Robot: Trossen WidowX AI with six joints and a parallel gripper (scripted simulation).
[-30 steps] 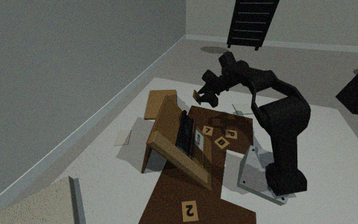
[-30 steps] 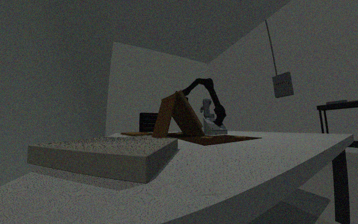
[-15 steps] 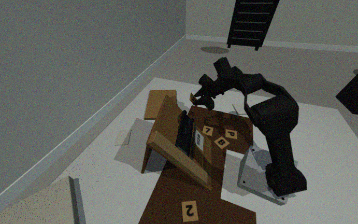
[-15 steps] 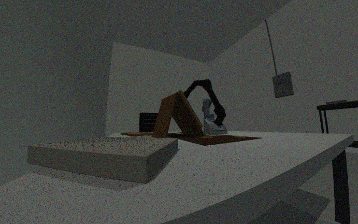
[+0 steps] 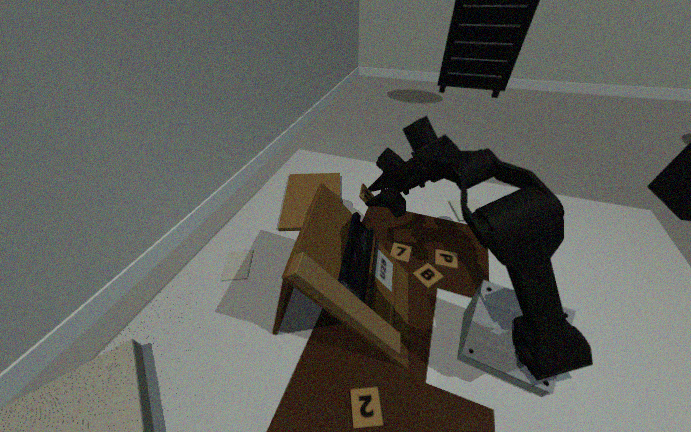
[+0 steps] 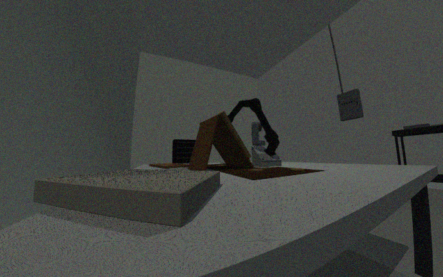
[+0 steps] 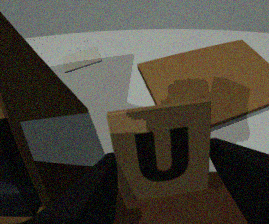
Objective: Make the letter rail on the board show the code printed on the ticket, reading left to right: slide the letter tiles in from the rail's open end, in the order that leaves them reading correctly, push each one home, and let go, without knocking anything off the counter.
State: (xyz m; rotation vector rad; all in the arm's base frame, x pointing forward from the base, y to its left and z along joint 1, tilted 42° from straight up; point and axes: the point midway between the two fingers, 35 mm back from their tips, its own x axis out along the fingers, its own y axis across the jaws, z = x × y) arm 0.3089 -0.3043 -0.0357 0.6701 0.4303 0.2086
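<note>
My gripper tip is now 15 cm to the right of the white ticket, 9 cm above it and 7 cm past it. The rest, counted from my gripper tip: brown mat: 23 cm to the left, 18 cm below, 16 cm behind; flat tan panel: 22 cm ahead, 17 cm below, 16 cm to the right.
</note>
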